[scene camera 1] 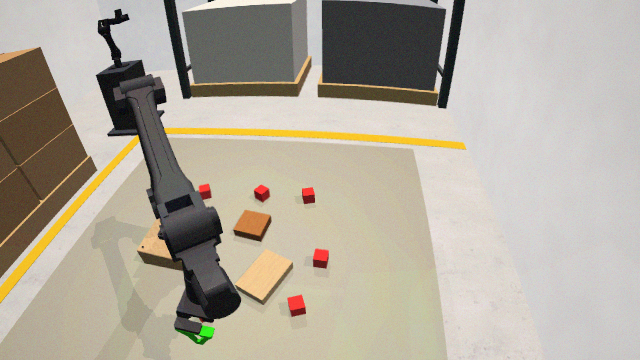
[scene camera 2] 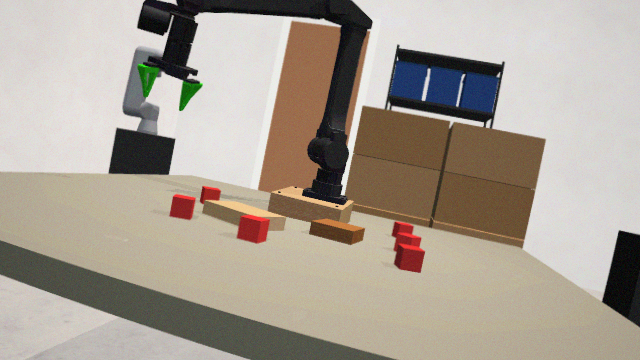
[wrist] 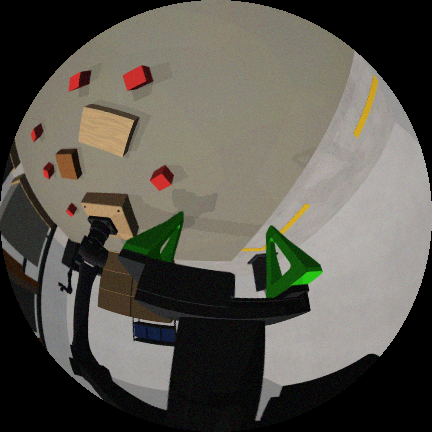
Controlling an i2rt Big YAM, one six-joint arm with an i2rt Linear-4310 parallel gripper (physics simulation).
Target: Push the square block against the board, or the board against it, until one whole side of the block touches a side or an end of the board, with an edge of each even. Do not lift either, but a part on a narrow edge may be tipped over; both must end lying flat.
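Frame: origin at the arm's base, x ahead, y left, z up, level; millimetres.
Seen in the pictures: gripper, between the fingertips: (scene camera 1: pixel 205 323) (scene camera 2: pixel 162 103) (wrist: pixel 226 222); arm's base, origin of its link: (scene camera 2: pixel 324 198) (wrist: pixel 102 223).
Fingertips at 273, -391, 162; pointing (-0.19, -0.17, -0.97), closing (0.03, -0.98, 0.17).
Observation:
Offsets run from my fingertips to a thing's top centre, as dx, dy, dz. "*": to the spot under its first point.
The square block {-22, +464, -192} (scene camera 1: pixel 253 224) (scene camera 2: pixel 336 231) (wrist: pixel 68 164), orange-brown, lies flat on the table. The board {+52, +263, -192} (scene camera 1: pixel 265 276) (scene camera 2: pixel 242 214) (wrist: pixel 108 130), pale wood and larger, lies flat and apart from the block, with a gap between them. In scene camera 1 it is nearer the camera, turned at a different angle to the block. My gripper (scene camera 2: pixel 164 102) (wrist: pixel 226 222) is open and empty, with green fingers wide apart. It hangs high above the table, off to the side of the board away from the block. In scene camera 1 the arm partly hides the fingers.
Several red cubes stand around the parts: two near the board {* +215, +319, -182} (scene camera 1: pixel 321 258) (scene camera 1: pixel 296 305), and three beyond the block {-247, +620, -182} (scene camera 1: pixel 205 191) {-17, +622, -182} (scene camera 1: pixel 262 193) {+157, +616, -182} (scene camera 1: pixel 308 195). Another cube {-100, +122, -182} (scene camera 2: pixel 210 194) (wrist: pixel 162 178) stands on the gripper's side. The arm's wooden base (scene camera 2: pixel 310 205) (wrist: pixel 107 207) is beside the parts.

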